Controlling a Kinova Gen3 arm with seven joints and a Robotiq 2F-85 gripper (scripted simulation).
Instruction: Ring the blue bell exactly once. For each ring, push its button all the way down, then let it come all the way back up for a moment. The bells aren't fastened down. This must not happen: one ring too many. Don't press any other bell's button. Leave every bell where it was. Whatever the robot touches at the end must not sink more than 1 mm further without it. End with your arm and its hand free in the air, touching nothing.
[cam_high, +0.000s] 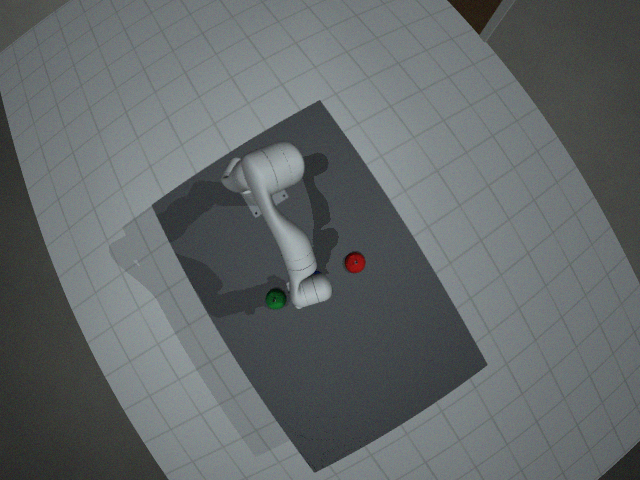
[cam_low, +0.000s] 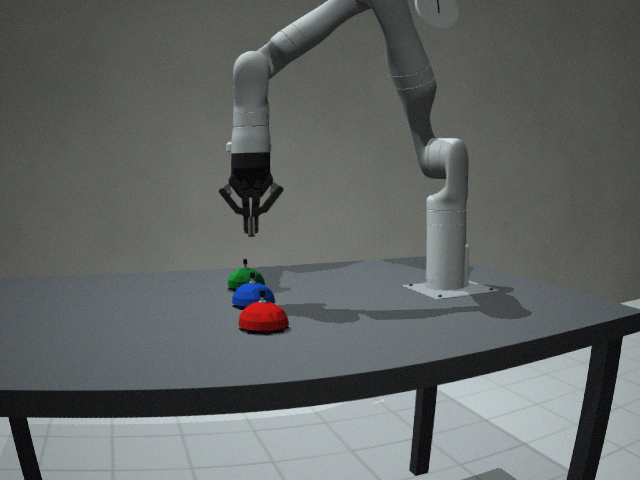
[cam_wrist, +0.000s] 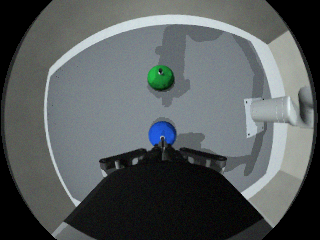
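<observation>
Now: the blue bell 11 cm below my hand. Round my hand: red bell: 18 cm to the left, 11 cm below; green bell: 17 cm to the right, 11 cm below.
</observation>
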